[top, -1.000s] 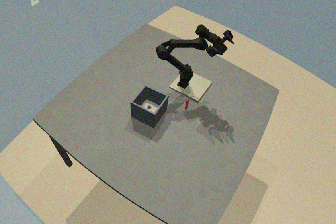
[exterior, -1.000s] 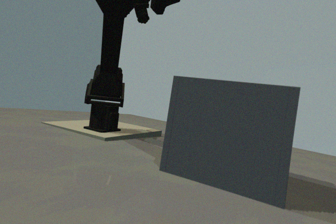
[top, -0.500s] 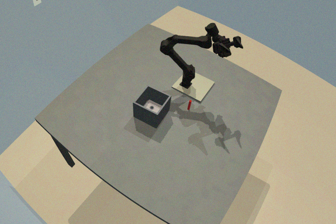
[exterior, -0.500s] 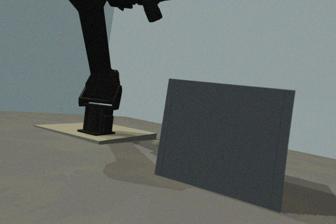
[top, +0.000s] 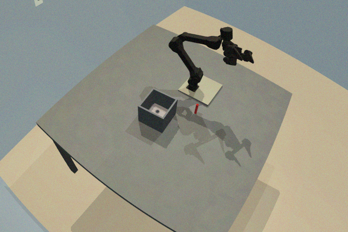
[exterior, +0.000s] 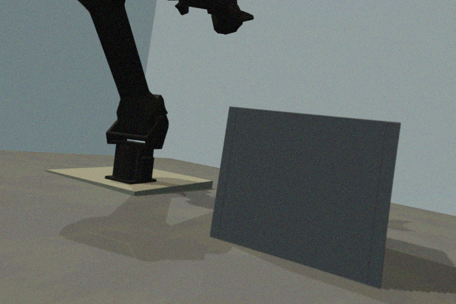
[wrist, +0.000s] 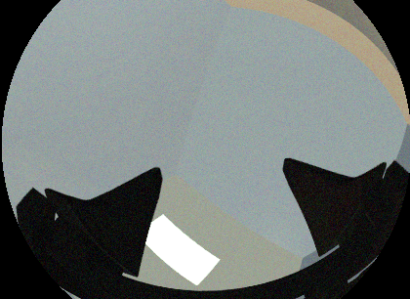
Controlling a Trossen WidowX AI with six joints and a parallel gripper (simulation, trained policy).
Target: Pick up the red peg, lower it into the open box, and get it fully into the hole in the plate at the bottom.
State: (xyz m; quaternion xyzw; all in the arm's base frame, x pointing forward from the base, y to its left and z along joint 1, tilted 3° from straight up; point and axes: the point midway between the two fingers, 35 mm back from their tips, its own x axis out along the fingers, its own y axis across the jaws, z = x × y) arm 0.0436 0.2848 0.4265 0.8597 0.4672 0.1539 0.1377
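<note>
Now: the red peg 41 cm below my gripper tip, 17 cm to the right of it and 11 cm ahead of it. Also, from my gripper tip: pale plate (41 cm below, 34 cm to the right, 28 cm ahead).
</note>
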